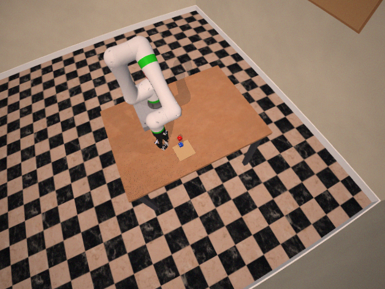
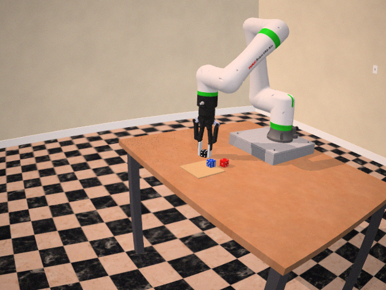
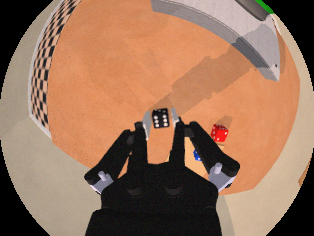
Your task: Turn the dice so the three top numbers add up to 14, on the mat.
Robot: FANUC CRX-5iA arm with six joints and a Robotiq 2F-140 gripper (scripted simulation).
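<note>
Right now the black die is 2 cm below my hand. The rest, counted from my hand: blue die (11 cm to the left, 6 cm ahead, 2 cm below); then tan mat (11 cm to the left, 10 cm ahead, 3 cm below); then red die (14 cm to the left, 2 cm below).
</note>
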